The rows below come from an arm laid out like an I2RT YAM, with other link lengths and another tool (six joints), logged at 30 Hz.
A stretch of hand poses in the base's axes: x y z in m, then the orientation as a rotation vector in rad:
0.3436, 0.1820, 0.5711, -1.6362, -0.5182, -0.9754
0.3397, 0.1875, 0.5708, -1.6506, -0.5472, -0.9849
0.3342, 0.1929, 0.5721, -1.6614, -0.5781, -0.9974
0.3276, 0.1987, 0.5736, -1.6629, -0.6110, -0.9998
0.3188, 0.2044, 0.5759, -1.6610, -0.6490, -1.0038
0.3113, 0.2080, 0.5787, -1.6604, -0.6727, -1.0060
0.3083, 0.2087, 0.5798, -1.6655, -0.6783, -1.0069
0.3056, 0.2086, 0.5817, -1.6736, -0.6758, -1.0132
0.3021, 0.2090, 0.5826, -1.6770, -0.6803, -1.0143
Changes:
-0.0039, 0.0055, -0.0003, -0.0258, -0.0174, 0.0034
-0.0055, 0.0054, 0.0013, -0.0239, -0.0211, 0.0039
-0.0066, 0.0058, 0.0015, -0.0172, -0.0174, 0.0145
-0.0088, 0.0057, 0.0023, -0.0171, -0.0217, 0.0173
-0.0075, 0.0036, 0.0028, -0.0113, -0.0132, 0.0106
-0.0030, 0.0007, 0.0011, -0.0069, -0.0023, -0.0001
-0.0027, -0.0001, 0.0019, -0.0052, -0.0014, -0.0085
-0.0035, 0.0004, 0.0009, -0.0050, -0.0022, 0.0000

